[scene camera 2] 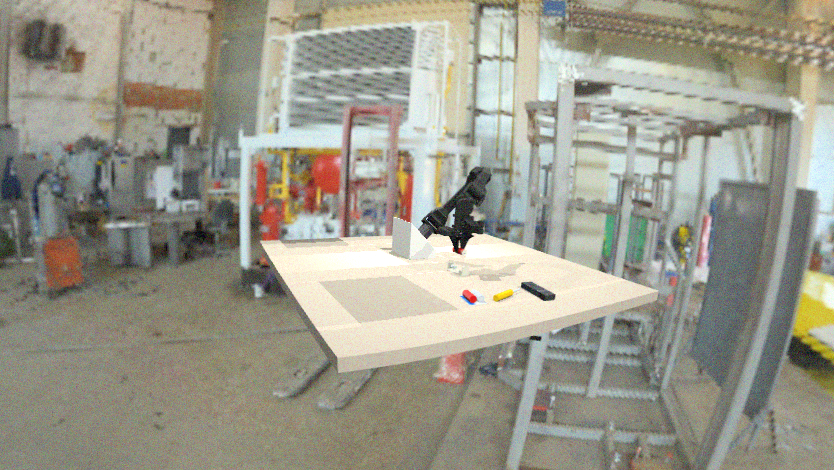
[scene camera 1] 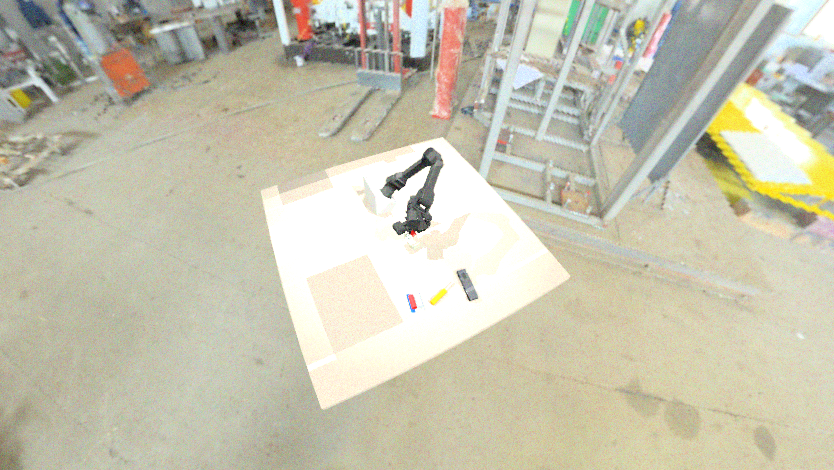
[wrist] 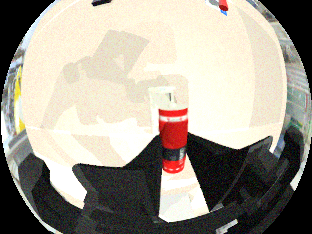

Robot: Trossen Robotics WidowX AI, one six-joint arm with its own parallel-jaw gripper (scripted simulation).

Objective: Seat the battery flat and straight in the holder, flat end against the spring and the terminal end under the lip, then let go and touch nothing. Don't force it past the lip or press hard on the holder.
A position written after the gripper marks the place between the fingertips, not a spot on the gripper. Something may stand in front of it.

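A battery (wrist: 173, 120) is held by the gripper (scene camera 2: 459, 252).
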